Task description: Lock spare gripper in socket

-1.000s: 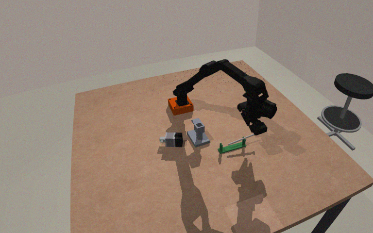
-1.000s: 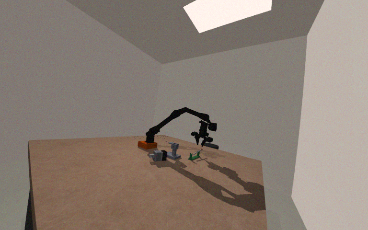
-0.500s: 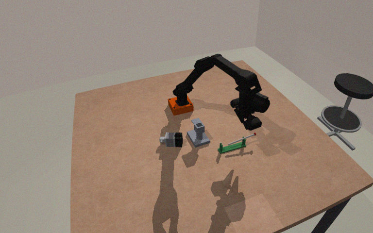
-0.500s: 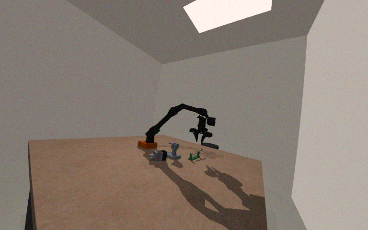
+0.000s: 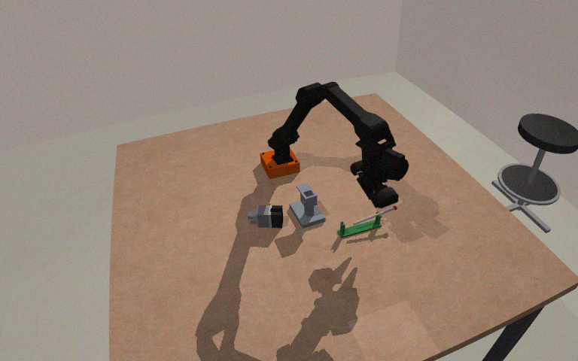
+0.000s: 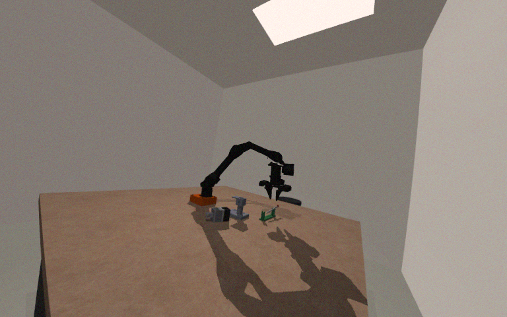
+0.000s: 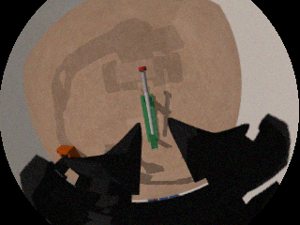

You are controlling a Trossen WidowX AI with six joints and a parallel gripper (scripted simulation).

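Right now my gripper tip is 1 cm past the green cradle, 4 cm to the left of it and 8 cm above it. Also, from my gripper tip: spare gripper (16 cm behind, 29 cm to the right, 7 cm below); then grey mount (13 cm behind, 16 cm to the right, 5 cm below).
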